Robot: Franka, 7 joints.
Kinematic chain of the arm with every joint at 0, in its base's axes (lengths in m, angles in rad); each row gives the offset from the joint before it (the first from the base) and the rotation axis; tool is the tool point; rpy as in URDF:
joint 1: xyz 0 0 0.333 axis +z
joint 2: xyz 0 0 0 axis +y
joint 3: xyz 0 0 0.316 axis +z
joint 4: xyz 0.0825 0 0 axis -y
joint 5: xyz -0.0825 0 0.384 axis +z
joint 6: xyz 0 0 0 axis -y
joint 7: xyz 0.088 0 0 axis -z
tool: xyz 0 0 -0.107 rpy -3.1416 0 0
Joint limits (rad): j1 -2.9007..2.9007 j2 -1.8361..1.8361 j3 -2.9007..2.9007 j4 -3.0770..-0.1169 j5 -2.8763..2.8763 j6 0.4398..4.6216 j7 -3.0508..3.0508
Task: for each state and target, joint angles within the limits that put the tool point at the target. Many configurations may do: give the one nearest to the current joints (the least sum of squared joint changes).
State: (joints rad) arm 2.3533 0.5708 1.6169 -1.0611 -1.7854 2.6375 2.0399
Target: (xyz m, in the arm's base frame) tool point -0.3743 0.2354 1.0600
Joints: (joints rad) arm 1.9473 0.5359 1.7036 -0.5079 -1.7578 2.6714 2.0399
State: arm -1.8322 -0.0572 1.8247 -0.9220 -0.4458 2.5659 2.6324
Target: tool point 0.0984 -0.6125 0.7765
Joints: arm -2.4902 0.2654 1.2930 -1.3197 -0.4520 2.2833 2.6324
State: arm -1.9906 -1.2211 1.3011 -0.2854 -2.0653 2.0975 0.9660
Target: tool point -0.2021 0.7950 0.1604
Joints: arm -1.3073 -1.8361 1.3066 -0.1169 -2.2618 2.0317 0.9660
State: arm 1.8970 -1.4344 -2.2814 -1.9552 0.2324 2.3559 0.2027
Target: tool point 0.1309 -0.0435 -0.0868
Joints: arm 1.7559 -1.2650 -2.8772 -2.4743 0.1718 2.1706 0.2027
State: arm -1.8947 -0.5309 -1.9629 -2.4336 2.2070 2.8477 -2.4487
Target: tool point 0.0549 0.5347 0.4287
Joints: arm -2.3164 0.0096 -2.3894 -2.1180 2.1510 2.9883 -2.4487
